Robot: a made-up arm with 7 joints. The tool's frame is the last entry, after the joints. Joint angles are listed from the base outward. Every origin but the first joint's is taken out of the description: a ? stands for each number. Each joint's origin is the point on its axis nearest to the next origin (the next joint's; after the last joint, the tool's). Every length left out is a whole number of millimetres.
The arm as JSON. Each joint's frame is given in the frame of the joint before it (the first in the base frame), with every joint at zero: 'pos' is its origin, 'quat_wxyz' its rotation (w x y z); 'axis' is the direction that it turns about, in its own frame. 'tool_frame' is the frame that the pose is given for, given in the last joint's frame.
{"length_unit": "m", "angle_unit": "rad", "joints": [
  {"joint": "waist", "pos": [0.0, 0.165, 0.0], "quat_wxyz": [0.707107, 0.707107, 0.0, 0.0], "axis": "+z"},
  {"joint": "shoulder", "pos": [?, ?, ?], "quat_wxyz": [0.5, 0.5, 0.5, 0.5], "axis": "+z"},
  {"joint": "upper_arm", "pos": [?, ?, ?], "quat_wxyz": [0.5, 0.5, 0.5, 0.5], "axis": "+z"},
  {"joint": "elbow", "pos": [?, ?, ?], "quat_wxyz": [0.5, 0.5, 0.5, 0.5], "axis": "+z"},
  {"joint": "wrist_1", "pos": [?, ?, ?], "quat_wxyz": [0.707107, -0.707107, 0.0, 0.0], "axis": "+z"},
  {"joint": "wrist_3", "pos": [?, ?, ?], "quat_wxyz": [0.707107, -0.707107, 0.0, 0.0], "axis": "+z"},
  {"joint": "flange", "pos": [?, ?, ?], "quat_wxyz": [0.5, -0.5, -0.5, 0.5], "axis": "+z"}
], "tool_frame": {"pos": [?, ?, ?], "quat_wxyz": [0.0, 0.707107, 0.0, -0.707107]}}
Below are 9 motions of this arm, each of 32 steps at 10 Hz.
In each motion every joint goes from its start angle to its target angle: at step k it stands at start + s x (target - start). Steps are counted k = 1, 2, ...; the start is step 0. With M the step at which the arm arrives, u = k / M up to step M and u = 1 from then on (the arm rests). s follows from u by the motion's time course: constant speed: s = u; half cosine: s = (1 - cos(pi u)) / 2; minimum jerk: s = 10 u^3 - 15 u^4 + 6 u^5.
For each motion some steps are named. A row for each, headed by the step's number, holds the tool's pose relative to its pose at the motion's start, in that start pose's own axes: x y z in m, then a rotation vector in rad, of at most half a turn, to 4 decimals.
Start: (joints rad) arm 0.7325 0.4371 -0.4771 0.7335 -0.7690 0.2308 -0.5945
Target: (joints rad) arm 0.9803 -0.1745 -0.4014 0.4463 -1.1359 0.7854 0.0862
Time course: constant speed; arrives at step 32
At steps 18, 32:
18: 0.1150 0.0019 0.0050 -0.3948 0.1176 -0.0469
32: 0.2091 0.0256 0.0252 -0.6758 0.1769 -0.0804

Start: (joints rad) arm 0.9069 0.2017 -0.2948 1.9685 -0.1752 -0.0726 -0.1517
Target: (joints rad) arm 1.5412 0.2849 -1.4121 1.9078 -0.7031 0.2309 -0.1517
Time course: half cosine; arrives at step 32
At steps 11, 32:
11: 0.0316 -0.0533 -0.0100 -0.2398 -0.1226 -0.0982
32: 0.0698 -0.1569 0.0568 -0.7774 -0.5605 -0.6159

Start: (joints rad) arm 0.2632 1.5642 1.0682 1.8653 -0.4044 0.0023 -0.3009
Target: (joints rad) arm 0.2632 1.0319 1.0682 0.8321 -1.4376 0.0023 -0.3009
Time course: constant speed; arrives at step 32
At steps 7, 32:
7: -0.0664 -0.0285 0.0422 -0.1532 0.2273 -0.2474
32: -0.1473 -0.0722 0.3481 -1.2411 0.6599 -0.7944

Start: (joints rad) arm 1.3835 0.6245 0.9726 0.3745 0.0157 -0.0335 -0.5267
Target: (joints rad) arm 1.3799 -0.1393 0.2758 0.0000 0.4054 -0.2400 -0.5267
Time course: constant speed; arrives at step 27
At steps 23, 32:
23: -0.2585 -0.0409 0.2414 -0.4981 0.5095 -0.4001
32: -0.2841 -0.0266 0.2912 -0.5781 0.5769 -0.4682

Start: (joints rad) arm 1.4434 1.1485 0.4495 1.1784 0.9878 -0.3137 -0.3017
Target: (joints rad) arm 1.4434 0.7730 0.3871 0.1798 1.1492 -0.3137 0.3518
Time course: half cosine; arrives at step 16
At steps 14, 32:
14: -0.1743 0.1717 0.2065 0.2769 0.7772 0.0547
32: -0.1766 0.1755 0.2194 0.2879 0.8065 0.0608

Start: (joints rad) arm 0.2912 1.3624 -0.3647 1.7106 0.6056 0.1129 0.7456
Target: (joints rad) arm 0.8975 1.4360 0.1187 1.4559 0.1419 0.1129 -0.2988
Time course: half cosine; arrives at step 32
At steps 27, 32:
27: 0.1116 0.0640 0.2361 2.0103 -0.1862 -0.5016
32: 0.1153 0.0594 0.2526 2.1377 -0.2099 -0.5159

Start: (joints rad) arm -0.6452 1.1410 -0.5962 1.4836 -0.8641 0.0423 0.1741
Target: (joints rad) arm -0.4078 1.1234 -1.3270 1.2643 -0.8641 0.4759 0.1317
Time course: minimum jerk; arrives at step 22
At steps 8, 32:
8: 0.0182 -0.0263 -0.0060 -0.0958 0.0402 -0.0322
32: 0.0535 -0.1048 0.0005 -0.3252 0.1844 -0.2501

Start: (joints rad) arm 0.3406 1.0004 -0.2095 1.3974 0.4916 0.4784 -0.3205
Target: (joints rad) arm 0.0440 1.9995 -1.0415 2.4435 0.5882 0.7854 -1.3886
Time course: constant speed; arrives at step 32
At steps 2, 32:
2: 0.0037 -0.0057 0.0097 0.0322 -0.0204 -0.0861
32: -0.0763 -0.0454 0.2225 0.1395 -0.2864 -1.1406

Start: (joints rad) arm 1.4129 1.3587 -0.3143 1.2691 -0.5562 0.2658 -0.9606
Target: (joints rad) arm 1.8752 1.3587 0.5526 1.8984 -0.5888 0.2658 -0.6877
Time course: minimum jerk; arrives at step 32
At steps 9, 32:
9: -0.0040 0.0325 -0.0428 0.1492 0.0793 0.0462
32: -0.0864 0.3232 -0.1004 1.1627 0.3819 0.0979

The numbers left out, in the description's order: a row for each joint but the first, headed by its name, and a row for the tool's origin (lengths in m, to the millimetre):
shoulder: 0.0 0.0 0.0
upper_arm: -0.191 0.0 0.0
elbow: 0.0 0.0 0.0
wrist_1: 0.0 -0.259 0.0
wrist_3: 0.0 0.0 0.0
flange: 0.0 0.0 0.0
tool: 0.0 0.0 0.0

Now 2 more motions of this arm.
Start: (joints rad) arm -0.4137 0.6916 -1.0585 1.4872 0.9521 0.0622 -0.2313
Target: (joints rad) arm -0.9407 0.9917 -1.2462 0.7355 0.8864 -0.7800 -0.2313
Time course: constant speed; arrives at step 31
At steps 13, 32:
13: -0.1353 0.0692 0.0532 0.2531 0.1322 -0.0585
32: -0.2418 0.1559 0.2318 0.4150 0.3022 -0.3693

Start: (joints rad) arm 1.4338 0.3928 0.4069 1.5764 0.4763 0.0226 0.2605
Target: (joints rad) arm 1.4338 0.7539 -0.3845 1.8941 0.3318 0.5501 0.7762
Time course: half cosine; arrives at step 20
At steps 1, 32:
1: 0.0003 -0.0010 -0.0004 -0.0087 0.0037 -0.0022
32: -0.0135 -0.1573 0.0287 -1.2438 0.8075 -0.2829

